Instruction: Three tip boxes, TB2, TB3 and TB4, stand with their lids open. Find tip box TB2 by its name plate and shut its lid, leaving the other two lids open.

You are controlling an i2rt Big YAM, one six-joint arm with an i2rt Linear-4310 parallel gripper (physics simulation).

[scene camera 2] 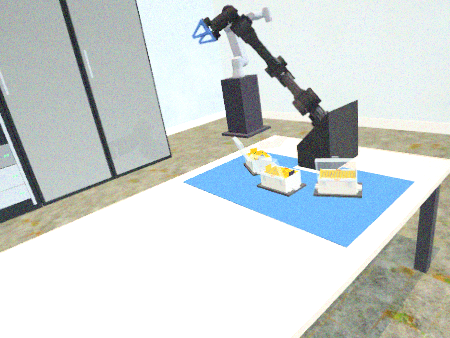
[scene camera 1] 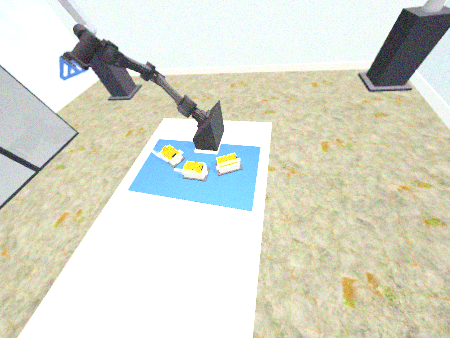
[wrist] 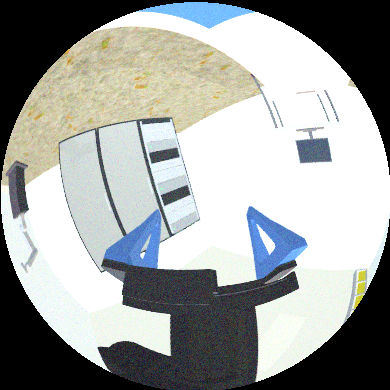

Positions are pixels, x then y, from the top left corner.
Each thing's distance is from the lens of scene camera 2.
clear lid (scene camera 2: 335,169): 0.99 m
